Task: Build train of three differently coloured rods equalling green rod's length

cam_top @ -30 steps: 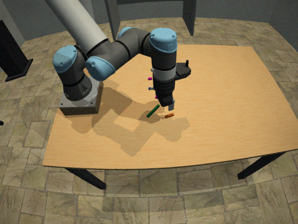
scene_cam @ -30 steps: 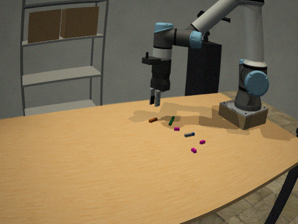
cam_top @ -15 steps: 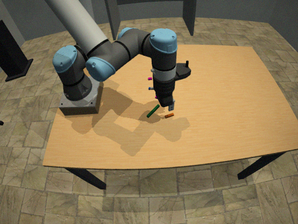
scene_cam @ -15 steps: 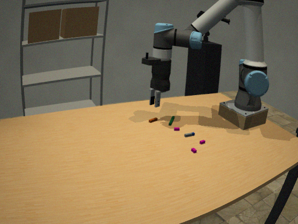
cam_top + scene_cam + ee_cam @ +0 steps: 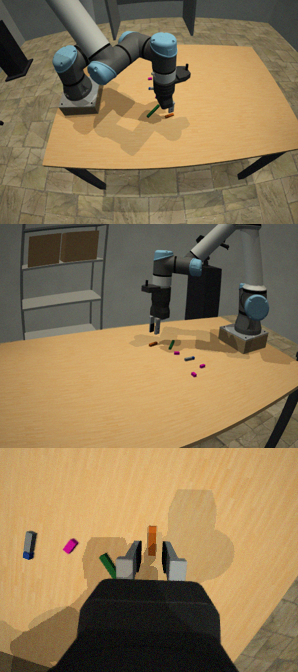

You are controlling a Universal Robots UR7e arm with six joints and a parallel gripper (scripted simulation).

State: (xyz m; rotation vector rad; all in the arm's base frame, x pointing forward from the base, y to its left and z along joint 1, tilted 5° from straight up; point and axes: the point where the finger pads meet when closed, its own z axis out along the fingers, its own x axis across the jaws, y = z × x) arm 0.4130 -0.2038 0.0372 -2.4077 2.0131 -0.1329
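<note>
Right now my hand is 70 mm above the orange rod. Also, from my hand: grey rod (40 mm behind, 180 mm to the left, 70 mm below); blue rod (60 mm behind, 180 mm to the left, 70 mm below); green rod (60 mm behind, 40 mm to the left, 70 mm below).
</note>
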